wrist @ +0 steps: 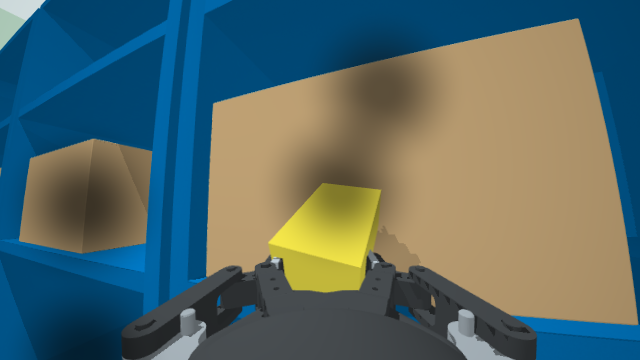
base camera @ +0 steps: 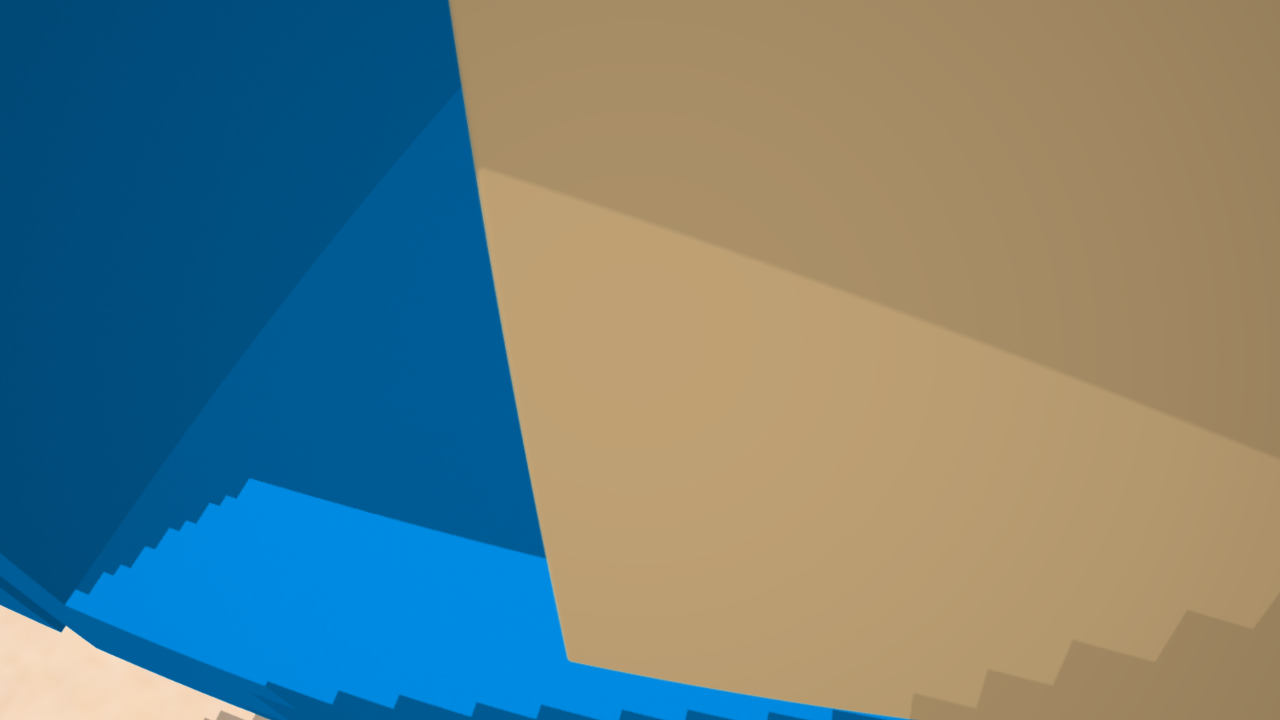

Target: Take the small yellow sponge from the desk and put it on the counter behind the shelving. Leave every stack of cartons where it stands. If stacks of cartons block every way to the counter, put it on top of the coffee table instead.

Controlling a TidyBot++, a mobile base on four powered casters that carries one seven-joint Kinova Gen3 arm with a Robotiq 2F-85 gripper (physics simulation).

Labels:
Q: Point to a small yellow sponge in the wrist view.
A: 324, 246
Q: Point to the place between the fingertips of my gripper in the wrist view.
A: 324, 258

